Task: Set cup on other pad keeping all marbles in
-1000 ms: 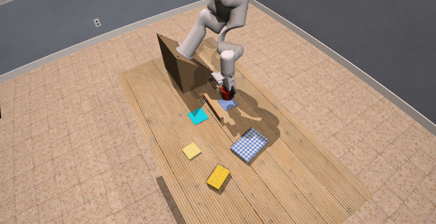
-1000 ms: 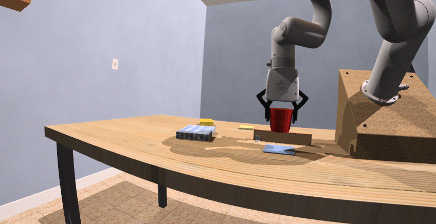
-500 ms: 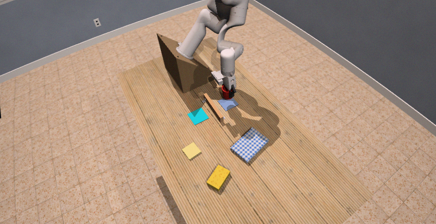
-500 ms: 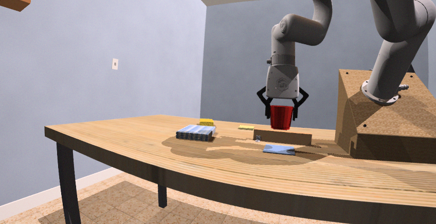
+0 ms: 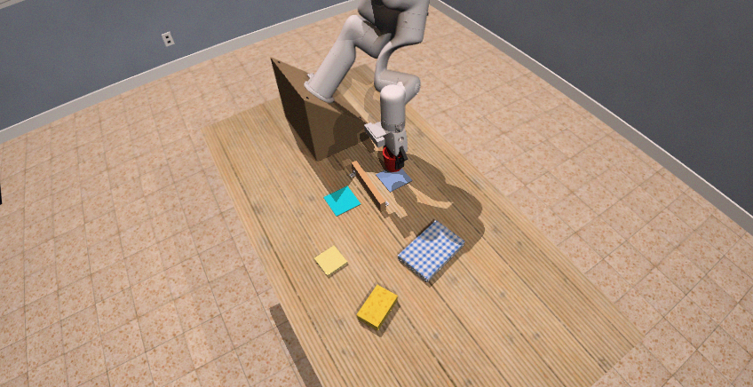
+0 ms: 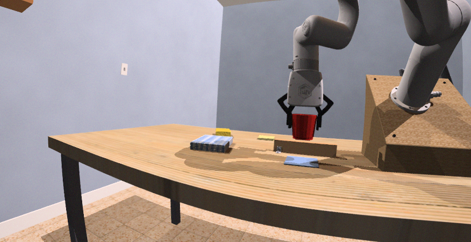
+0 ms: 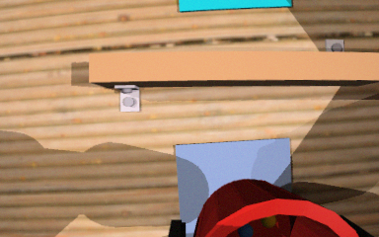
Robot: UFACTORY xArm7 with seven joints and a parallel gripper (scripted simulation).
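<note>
The cyan pad is 40 mm behind my hand, 200 mm to the right of it and 120 mm below it. Also, from my hand: yellow sponge 350 mm ahead, 350 mm to the right, 100 mm below; red cup 20 mm below; wooden rail 20 mm behind, 100 mm to the right, 100 mm below.
</note>
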